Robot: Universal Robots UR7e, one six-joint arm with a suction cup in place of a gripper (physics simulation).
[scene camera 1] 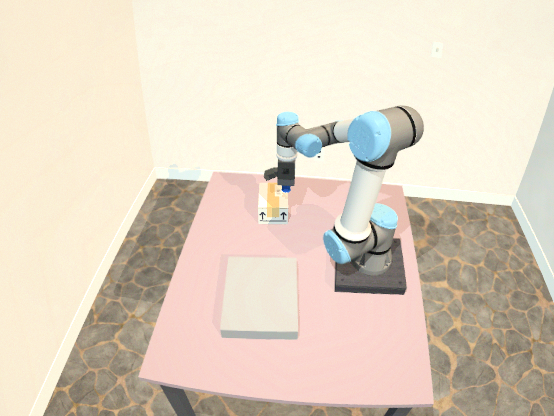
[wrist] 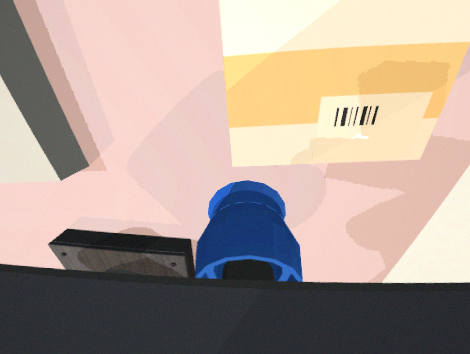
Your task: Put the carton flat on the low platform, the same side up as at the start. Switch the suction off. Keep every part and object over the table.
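Places are measured from the arm's base along level axes (x left, y back, z up), in millimetres.
Pixels of known places: hand, tool point: [scene camera 1: 286,189] [wrist: 246,214]; arm's base, link origin: [scene camera 1: 371,260].
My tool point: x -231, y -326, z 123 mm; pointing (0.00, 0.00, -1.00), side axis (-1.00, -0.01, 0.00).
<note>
Ahead of a thing's pixels: the offset from my tool point to its top centre. Level surfaces: height alone.
The white carton @(dx -65, dy -53, dz -76 mm) [scene camera 1: 273,201] [wrist: 275,92] stands on the far left part of the table, with an orange tape strip and a barcode label on its top. Two black arrows on its front face point up. My gripper, a blue suction cup [scene camera 1: 286,189] [wrist: 247,197], is open and holds nothing. It hangs near the carton's right edge in the scene view, and in the wrist view it shows apart from the carton's outline. The gap in height is hard to tell. The low grey-white platform @(dx +409, dy -57, dz -115 mm) [scene camera 1: 260,295] [wrist: 20,142] lies nearer the front of the table, with the carton beyond it.
The pink table @(dz -163 mm) [scene camera 1: 350,350] [wrist: 165,40] carries all of these. The dark robot base plate [scene camera 1: 370,286] [wrist: 125,255] is right of the platform in the scene view. The table's back edge runs close behind the carton, near the wall [scene camera 1: 240,75].
</note>
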